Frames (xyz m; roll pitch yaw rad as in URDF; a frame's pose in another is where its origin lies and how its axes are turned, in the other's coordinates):
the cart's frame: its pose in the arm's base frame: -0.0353 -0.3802 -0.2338 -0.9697 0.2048 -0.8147
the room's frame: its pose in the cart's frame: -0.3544 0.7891 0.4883 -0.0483 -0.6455 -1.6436
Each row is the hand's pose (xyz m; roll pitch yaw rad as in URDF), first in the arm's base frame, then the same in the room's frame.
Working: the arm's base frame: its pose in the room's frame: 0.5216 0.1438 -0.5763 1.6636 -0.8946 1.3562

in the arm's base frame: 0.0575 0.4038 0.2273 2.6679 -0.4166 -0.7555
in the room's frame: 0.7236 -0.1675 -0.2930 -1.9338 -0.1052 1.0021
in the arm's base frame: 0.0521 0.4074 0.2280 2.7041 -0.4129 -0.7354
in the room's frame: 0.7233 -0.1737 -0.2950 -1.8897 -0.1239 1.0037
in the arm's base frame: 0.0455 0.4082 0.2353 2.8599 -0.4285 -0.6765
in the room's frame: 0.7296 -0.1794 -0.3001 -1.7064 -0.1752 0.9809
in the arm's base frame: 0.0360 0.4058 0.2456 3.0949 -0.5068 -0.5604
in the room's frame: 0.7387 -0.1848 -0.3096 -1.3976 -0.2629 0.8828
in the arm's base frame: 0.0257 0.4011 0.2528 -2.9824 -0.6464 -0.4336
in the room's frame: 0.7448 -0.1885 -0.3210 -1.0726 -0.3269 0.7121
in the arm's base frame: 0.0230 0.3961 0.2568 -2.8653 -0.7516 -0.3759
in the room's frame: 0.7488 -0.1868 -0.3264 -0.8795 -0.3293 0.5916
